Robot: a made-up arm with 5 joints.
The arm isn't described. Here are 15 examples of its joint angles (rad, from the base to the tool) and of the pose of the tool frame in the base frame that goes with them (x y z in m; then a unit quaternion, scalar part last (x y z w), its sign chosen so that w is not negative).
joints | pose
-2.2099 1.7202 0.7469 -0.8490 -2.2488 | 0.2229 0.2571 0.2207 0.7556 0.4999 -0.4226 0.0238
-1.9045 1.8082 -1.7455 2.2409 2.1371 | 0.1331 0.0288 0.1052 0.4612 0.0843 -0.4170 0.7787
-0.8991 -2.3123 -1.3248 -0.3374 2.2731 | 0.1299 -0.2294 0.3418 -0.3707 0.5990 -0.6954 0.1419
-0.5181 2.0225 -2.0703 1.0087 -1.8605 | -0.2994 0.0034 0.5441 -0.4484 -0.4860 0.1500 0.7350
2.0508 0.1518 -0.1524 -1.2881 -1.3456 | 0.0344 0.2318 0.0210 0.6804 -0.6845 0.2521 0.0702
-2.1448 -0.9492 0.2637 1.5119 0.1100 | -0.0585 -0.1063 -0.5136 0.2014 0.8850 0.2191 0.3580
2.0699 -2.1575 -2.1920 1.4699 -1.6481 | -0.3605 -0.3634 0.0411 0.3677 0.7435 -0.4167 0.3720
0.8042 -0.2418 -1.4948 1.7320 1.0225 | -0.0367 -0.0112 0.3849 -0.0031 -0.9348 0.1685 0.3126
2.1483 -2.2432 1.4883 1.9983 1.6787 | -0.2945 -0.4289 0.2500 -0.4713 -0.4448 -0.0937 0.7558
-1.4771 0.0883 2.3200 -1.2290 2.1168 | 0.0462 0.5625 -0.1220 0.8799 0.3789 0.0033 0.2867
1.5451 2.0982 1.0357 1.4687 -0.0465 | -0.1808 0.2118 -0.5499 0.9352 -0.0247 -0.2792 0.2166
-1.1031 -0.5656 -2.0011 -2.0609 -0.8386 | 0.2352 0.3930 0.0634 -0.1559 -0.1983 0.9293 0.2696
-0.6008 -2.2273 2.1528 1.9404 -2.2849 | 0.1768 -0.0987 0.1761 -0.3647 -0.1868 0.8728 0.2651
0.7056 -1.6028 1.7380 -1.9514 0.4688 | 0.2412 0.1232 0.4074 0.4347 -0.1216 0.8478 0.2784
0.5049 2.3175 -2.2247 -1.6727 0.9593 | -0.0870 -0.0837 -0.0792 -0.6300 0.5889 0.3554 0.3605
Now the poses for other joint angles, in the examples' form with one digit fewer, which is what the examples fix.
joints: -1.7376 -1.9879 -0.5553 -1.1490 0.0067
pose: 0.112 0.064 -0.039 -0.573 -0.068 -0.812 0.085
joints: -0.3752 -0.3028 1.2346 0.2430 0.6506
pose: 0.470 0.355 0.314 -0.770 0.264 0.173 0.555
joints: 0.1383 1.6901 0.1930 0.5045 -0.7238
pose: -0.206 0.336 0.122 0.027 0.231 0.851 0.470
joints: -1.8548 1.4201 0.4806 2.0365 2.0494
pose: 0.501 0.124 0.383 0.455 -0.688 0.326 0.462
